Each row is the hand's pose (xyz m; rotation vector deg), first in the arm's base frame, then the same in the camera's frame.
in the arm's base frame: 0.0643 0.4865 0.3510 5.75 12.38 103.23
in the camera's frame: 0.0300 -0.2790 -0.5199 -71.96 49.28 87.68
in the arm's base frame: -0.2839 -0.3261 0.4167 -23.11 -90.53 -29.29
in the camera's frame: -0.4297 -0.6737 0.1273 -60.60 -133.16 33.03
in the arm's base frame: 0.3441 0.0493 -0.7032 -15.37 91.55 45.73
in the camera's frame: 0.7186 -1.2066 -0.3051 -77.49 76.74 -12.17
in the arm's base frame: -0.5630 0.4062 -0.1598 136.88 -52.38 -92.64
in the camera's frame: -0.2684 -0.9895 -0.7787 106.62 -68.91 -6.80
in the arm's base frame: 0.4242 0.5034 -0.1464 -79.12 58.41 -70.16
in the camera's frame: 0.5855 -0.5394 -0.5495 -98.98 -18.72 -116.76
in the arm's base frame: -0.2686 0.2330 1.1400 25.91 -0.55 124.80
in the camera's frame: -0.6834 0.1453 -0.1904 -47.61 55.94 113.66
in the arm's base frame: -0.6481 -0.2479 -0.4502 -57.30 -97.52 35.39
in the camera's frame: -0.3024 -1.5130 -0.2845 109.78 102.71 -93.16
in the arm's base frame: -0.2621 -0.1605 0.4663 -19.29 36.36 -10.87
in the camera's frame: -0.4090 -0.5609 -0.0039 -81.29 -7.37 -26.89
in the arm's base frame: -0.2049 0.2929 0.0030 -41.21 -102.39 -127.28
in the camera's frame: -0.0600 -0.7512 -0.5192 1.18 154.18 51.69
